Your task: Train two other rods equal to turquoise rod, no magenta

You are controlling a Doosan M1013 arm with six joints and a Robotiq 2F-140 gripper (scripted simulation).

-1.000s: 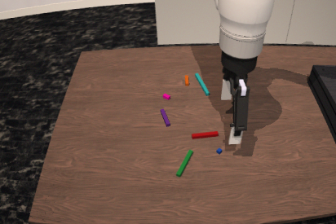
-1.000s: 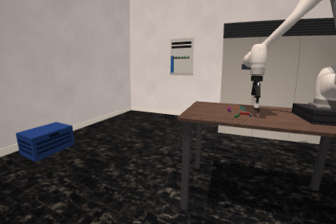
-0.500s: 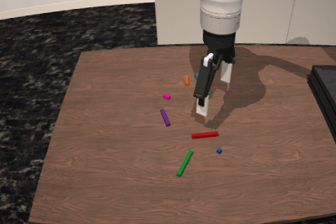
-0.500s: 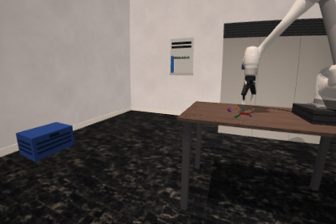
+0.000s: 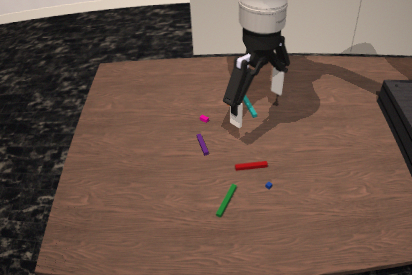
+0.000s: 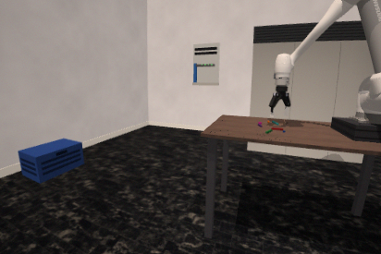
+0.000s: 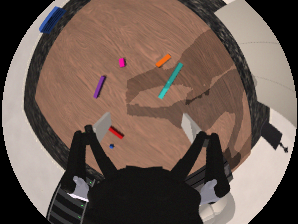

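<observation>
My hand is 10 cm to the left of the orange rod, 7 cm short of it and 7 cm above it. From my hand the other things lie so: turquoise rod 9 cm to the right, 7 cm below, 2 cm ahead; red rod 12 cm to the left, 7 cm below; magenta rod 13 cm ahead, 7 cm below, 2 cm to the right.
</observation>
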